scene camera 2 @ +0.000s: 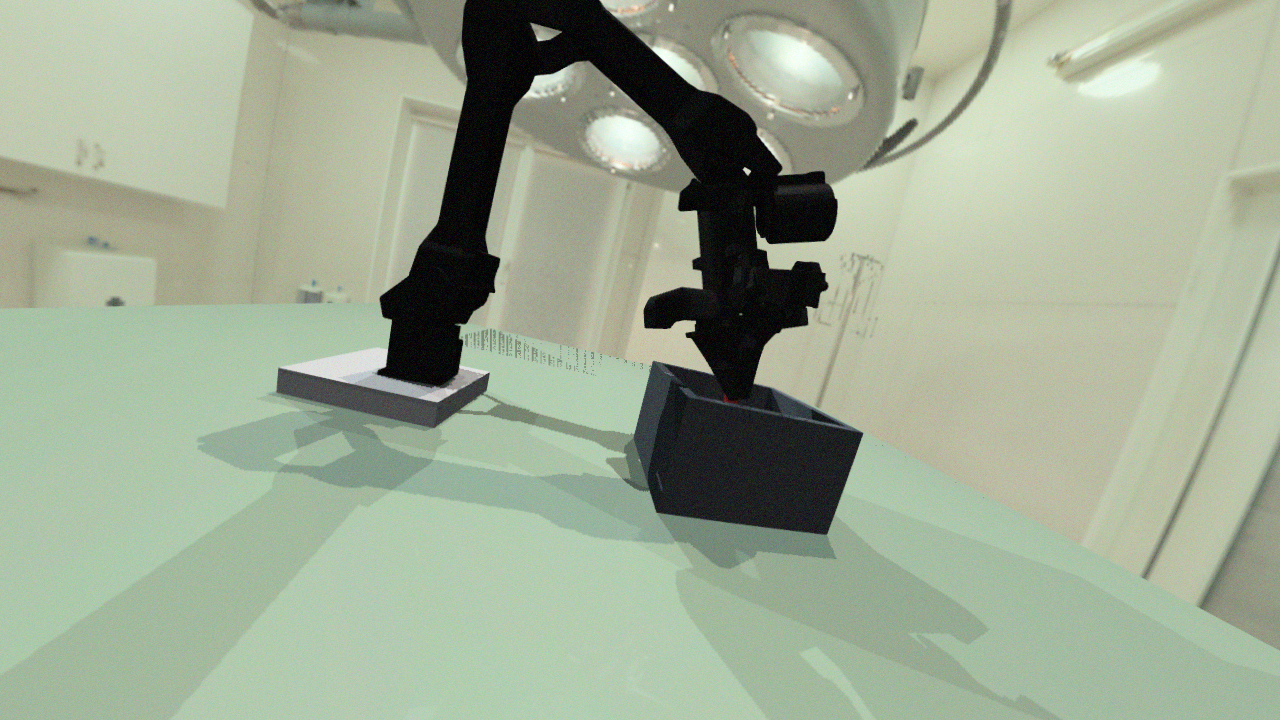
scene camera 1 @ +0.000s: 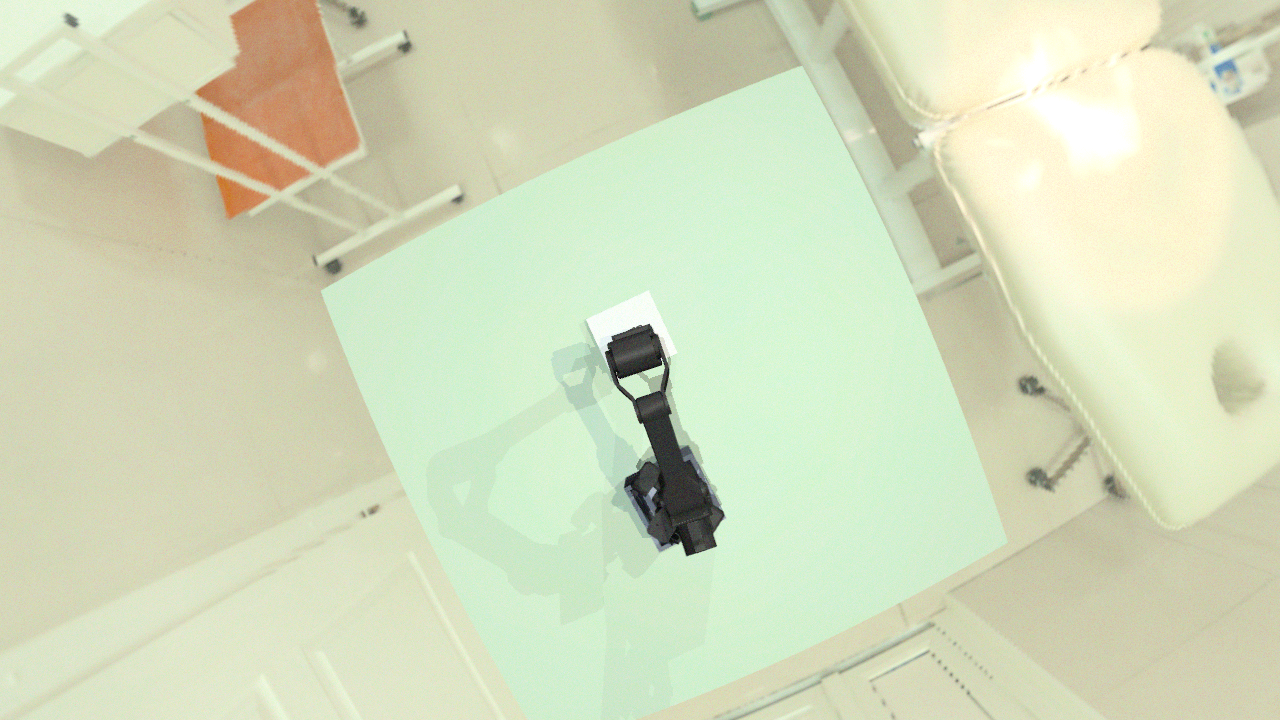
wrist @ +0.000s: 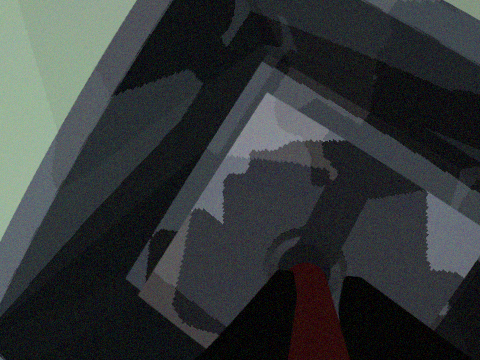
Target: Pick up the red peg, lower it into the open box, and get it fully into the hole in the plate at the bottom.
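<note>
Visible: a dark box, a plate and the gripper. Scene camera 1 and the wrist view show the gripper as well.
</note>
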